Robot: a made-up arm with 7 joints.
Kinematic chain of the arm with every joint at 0, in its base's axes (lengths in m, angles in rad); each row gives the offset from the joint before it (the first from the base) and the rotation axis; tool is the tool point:
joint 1: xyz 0 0 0.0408 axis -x
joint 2: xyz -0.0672 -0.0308 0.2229 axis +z
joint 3: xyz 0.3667 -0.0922 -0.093 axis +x
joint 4: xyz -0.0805 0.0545 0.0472 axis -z
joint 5: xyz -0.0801 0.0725 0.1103 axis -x
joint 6: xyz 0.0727 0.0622 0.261 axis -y
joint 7: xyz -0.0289 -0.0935 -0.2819 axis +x
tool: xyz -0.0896 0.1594 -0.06
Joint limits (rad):
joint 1: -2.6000..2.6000
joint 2: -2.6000..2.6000
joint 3: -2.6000..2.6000
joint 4: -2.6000..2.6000
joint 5: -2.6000..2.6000
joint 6: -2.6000..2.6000
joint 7: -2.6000..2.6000
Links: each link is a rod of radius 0.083 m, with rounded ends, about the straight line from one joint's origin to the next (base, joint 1, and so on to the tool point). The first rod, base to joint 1, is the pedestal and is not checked.
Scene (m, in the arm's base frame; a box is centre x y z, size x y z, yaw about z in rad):
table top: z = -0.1
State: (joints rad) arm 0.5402 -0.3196 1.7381 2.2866 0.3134 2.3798 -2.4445
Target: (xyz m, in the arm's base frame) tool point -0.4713 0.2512 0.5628
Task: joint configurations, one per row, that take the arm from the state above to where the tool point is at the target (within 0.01 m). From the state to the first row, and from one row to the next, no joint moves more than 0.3 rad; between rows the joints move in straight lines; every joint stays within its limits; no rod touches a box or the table.
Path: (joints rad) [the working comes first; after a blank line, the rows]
Joints at the target: 1.2435 -0.6737 1.1615 2.6000 -0.1961 2.3895 -2.5085
Straight joint move there: clear.

1: 0.7746 -0.4376 1.5459 2.3911 0.1436 2.3830 -2.4658
2: 1.0091 -0.5557 1.3537 2.4955 -0.0262 2.3863 -2.4872
3: 1.2435 -0.6737 1.1615 2.6000 -0.1961 2.3895 -2.5085

